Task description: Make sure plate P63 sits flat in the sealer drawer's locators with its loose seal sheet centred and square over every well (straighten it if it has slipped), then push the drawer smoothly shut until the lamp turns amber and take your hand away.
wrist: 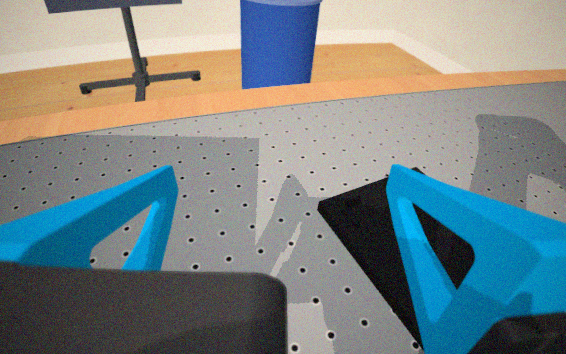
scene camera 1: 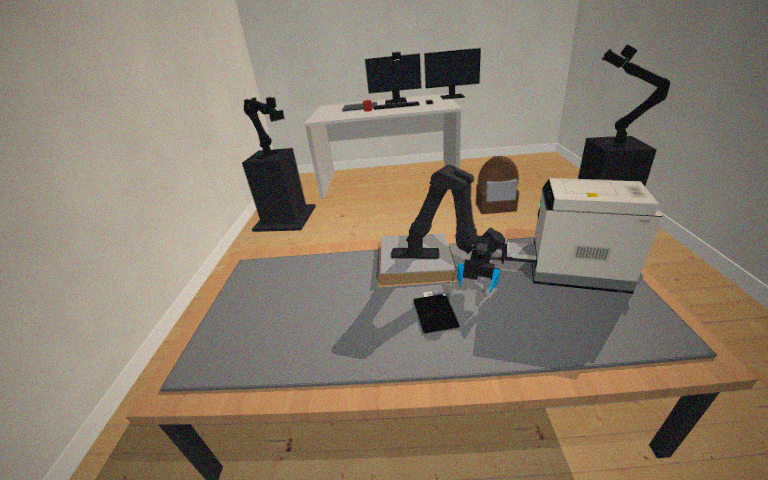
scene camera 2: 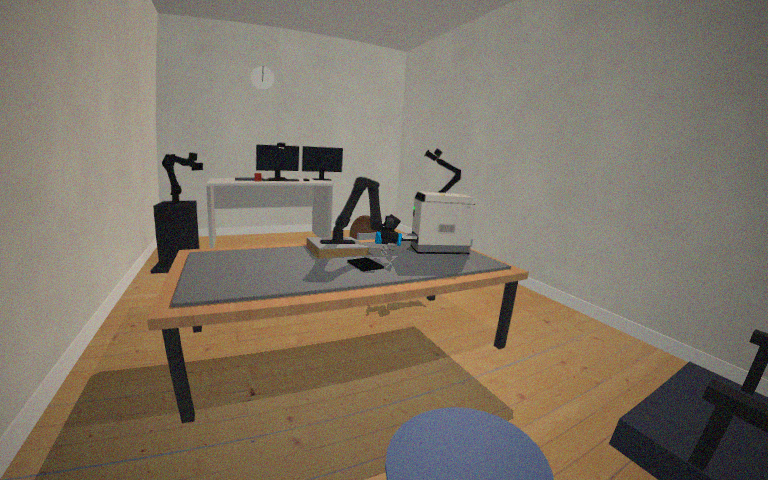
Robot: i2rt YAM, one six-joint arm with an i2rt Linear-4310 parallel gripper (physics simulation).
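Where they show: gripper, fingertip midpoint: [wrist: 282, 177] [scene camera 1: 475, 288] [scene camera 2: 390, 243]; arm's base, link origin: [scene camera 1: 415, 254] [scene camera 2: 337, 242].
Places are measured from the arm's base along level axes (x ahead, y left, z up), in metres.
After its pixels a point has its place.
The white sealer [scene camera 1: 594, 243] @(z 0.156, x 0.185, y 0.617 m) [scene camera 2: 444, 221] @(z 0.159, x 0.181, y 0.599 m) stands at the right of the bench. Its drawer [scene camera 1: 522, 258] @(z 0.037, x 0.098, y 0.414 m) [scene camera 2: 408, 237] @(z 0.045, x 0.096, y 0.411 m) sticks out of the left side. The lamp [scene camera 1: 539, 205] @(z 0.207, x -0.009, y 0.482 m) [scene camera 2: 414, 208] @(z 0.208, x 0.005, y 0.480 m) shows green. Plate P63 and its seal sheet cannot be made out in the scene views, and neither drawer nor plate shows in the wrist view. My gripper [scene camera 1: 476, 287] @(z 0.069, x 0.309, y 0.210 m) [scene camera 2: 389, 240] @(z 0.069, x 0.309, y 0.210 m) [wrist: 282, 177] @(z 0.069, x 0.309, y 0.210 m) is open and empty, above the mat, left of the drawer and to its front in scene camera 1. The arm's wrist partly overlaps the drawer's outer end there.
A black flat pad [scene camera 1: 436, 313] @(z -0.029, x 0.324, y 0.081 m) [scene camera 2: 365, 263] @(z -0.029, x 0.321, y 0.076 m) [wrist: 365, 240] @(z -0.029, x 0.332, y 0.132 m) lies on the grey perforated mat [scene camera 1: 271, 328] @(z -0.041, x 0.395, y -0.504 m) [scene camera 2: 226, 277] @(z -0.041, x 0.397, y -0.595 m) [wrist: 220, 195] @(z -0.041, x 0.410, y 0.237 m), front-left of the gripper. Small pale items [scene camera 1: 428, 294] @(z -0.040, x 0.212, y 0.053 m) lie at its back edge. The arm's base block [scene camera 1: 416, 276] @(z -0.020, x 0.128, y 0.007 m) stands behind it.
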